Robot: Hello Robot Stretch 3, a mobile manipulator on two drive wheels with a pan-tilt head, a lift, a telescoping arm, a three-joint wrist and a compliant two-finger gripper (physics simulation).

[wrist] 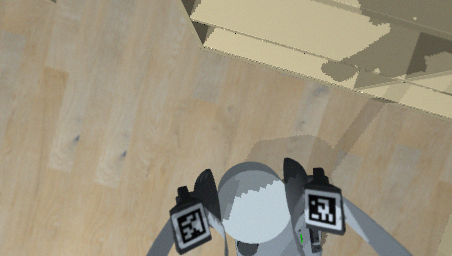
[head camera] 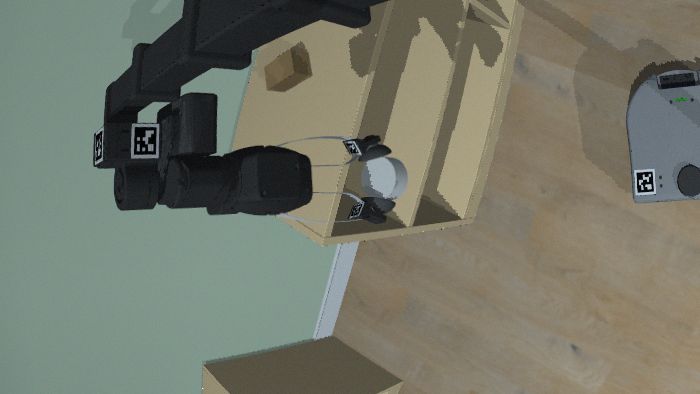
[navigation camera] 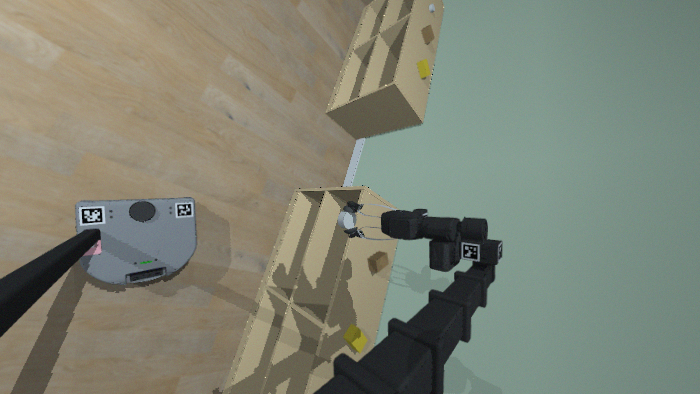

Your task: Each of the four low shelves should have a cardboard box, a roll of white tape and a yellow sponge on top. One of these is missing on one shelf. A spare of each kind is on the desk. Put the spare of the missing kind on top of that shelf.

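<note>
My gripper is shut on the roll of white tape. It holds the roll over the front part of the near low shelf; in the head and navigation views the roll overlaps the open upper compartment beyond the top's front edge. The roll's height above the shelf is hard to tell. A cardboard box and a yellow sponge lie on this shelf's top. The desk does not show.
Another low shelf stands farther along the wall, bearing a white tape roll, a cardboard box and a yellow sponge. My arm runs beside the green wall. My base stands on the floor before the near shelf.
</note>
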